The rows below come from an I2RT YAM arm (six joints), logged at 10 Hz.
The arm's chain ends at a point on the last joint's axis. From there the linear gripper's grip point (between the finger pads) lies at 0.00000 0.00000 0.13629 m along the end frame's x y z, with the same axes.
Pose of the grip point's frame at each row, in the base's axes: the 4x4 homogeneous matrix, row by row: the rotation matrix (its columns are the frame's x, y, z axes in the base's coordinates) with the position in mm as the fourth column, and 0 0 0 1 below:
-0.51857, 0.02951, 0.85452, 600.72; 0.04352, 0.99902, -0.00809, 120.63; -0.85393, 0.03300, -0.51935, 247.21; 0, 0, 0, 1
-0.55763, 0.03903, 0.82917, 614.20; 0.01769, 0.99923, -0.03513, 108.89; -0.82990, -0.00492, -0.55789, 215.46; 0, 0, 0, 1
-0.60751, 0.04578, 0.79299, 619.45; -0.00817, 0.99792, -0.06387, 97.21; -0.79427, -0.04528, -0.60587, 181.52; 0, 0, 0, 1
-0.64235, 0.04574, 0.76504, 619.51; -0.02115, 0.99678, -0.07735, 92.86; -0.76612, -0.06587, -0.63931, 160.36; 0, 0, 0, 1
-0.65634, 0.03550, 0.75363, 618.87; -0.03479, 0.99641, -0.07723, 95.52; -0.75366, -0.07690, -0.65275, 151.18; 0, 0, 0, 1
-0.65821, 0.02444, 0.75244, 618.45; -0.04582, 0.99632, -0.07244, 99.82; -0.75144, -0.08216, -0.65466, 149.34; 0, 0, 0, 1
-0.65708, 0.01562, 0.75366, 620.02; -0.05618, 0.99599, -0.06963, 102.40; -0.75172, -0.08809, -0.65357, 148.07; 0, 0, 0, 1
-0.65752, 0.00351, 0.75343, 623.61; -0.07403, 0.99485, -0.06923, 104.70; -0.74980, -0.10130, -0.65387, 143.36; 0, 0, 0, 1
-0.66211, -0.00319, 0.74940, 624.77; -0.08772, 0.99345, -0.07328, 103.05; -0.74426, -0.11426, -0.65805, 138.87; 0, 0, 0, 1
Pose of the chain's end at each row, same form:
-0.51857, 0.02951, 0.85452, 484.26; 0.04352, 0.99902, -0.00809, 121.73; -0.85393, 0.03300, -0.51935, 317.99; 0, 0, 0, 1
-0.55763, 0.03903, 0.82917, 501.19; 0.01769, 0.99923, -0.03513, 113.68; -0.82990, -0.00492, -0.55789, 291.49; 0, 0, 0, 1
-0.60751, 0.04578, 0.79299, 511.37; -0.00817, 0.99792, -0.06387, 105.91; -0.79427, -0.04528, -0.60587, 264.09; 0, 0, 0, 1
-0.64235, 0.04574, 0.76504, 515.24; -0.02115, 0.99678, -0.07735, 103.40; -0.76612, -0.06587, -0.63931, 247.49; 0, 0, 0, 1
-0.65634, 0.03550, 0.75363, 516.16; -0.03479, 0.99641, -0.07723, 106.05; -0.75366, -0.07690, -0.65275, 240.14; 0, 0, 0, 1
-0.65821, 0.02444, 0.75244, 515.90; -0.04582, 0.99632, -0.07244, 109.69; -0.75144, -0.08216, -0.65466, 238.56; 0, 0, 0, 1
-0.65708, 0.01562, 0.75366, 517.30; -0.05618, 0.99599, -0.06963, 111.89; -0.75172, -0.08809, -0.65357, 237.15; 0, 0, 0, 1
-0.65752, 0.00351, 0.75343, 520.93; -0.07403, 0.99485, -0.06923, 114.14; -0.74980, -0.10130, -0.65387, 232.48; 0, 0, 0, 1
-0.66211, -0.00319, 0.74940, 522.63; -0.08772, 0.99345, -0.07328, 113.04; -0.74426, -0.11426, -0.65805, 228.56; 0, 0, 0, 1

